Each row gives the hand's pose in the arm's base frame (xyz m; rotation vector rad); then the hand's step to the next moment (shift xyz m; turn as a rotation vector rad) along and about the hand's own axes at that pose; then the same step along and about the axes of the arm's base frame.
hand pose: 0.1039 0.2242 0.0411 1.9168 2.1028 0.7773
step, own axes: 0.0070 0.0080 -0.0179 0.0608 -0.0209 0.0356
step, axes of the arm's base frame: -0.0026 0.0025 0.0205 -0.0100 0.0672 -0.0281
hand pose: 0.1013 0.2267 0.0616 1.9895 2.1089 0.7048
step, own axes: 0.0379 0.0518 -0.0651 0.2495 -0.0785 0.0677
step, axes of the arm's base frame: 0.0150 0.0224 0.0873 -0.0678 0.2579 -0.0433
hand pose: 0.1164 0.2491 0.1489 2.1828 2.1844 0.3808
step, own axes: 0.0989 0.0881 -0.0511 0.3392 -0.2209 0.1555
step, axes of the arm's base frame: 0.0751 0.0888 0.0814 -0.1920 0.3618 -0.1423
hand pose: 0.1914 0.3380 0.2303 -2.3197 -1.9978 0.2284
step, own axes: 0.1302 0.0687 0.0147 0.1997 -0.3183 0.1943
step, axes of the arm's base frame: 0.0834 0.1175 -0.0334 -0.3133 0.2372 -0.1568
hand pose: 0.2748 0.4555 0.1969 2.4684 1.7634 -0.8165
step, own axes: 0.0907 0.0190 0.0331 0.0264 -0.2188 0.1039
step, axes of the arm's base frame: 0.0245 0.0633 -0.0712 -0.2292 0.0739 -0.0368
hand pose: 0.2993 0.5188 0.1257 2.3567 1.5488 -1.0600
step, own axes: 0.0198 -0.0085 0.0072 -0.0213 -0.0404 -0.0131
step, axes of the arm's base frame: -0.0062 0.0156 -0.0153 -0.0327 0.0087 0.0333
